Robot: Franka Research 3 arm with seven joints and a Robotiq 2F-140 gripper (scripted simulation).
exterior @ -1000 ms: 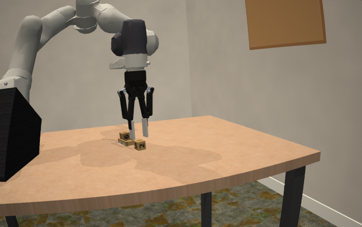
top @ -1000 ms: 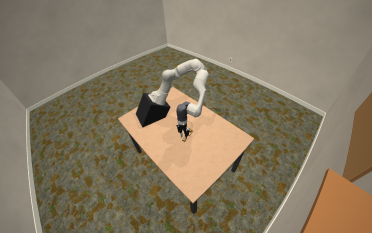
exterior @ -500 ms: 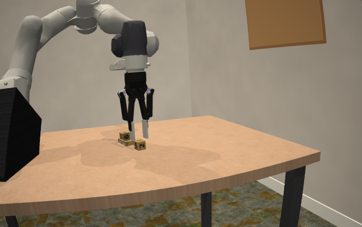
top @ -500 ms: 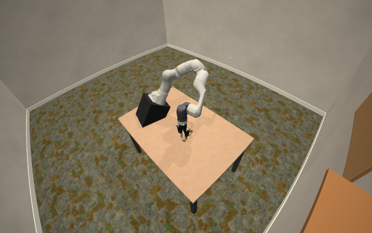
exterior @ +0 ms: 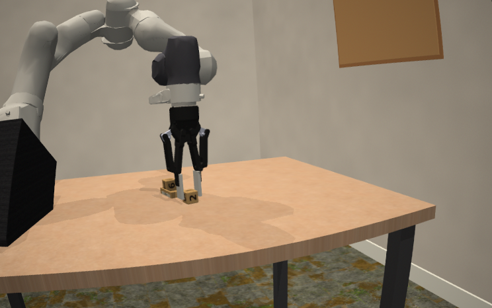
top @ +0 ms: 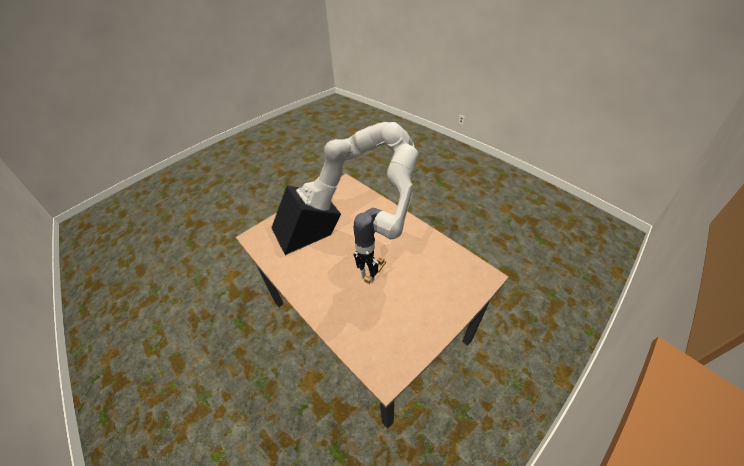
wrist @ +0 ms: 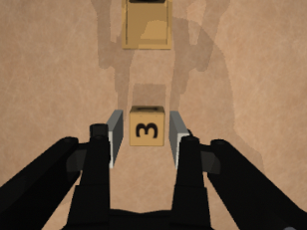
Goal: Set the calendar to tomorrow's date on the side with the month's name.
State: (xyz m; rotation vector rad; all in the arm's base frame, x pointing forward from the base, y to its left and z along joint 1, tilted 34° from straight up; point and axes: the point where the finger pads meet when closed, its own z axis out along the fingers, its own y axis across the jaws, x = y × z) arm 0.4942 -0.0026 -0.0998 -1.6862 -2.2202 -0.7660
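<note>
Right now my hand is 120 mm to the right of the cube, 40 mm past it and 20 mm above it. Also, from my hand: wooden calendar tray: 100 mm to the left, 40 mm below, 40 mm behind.
</note>
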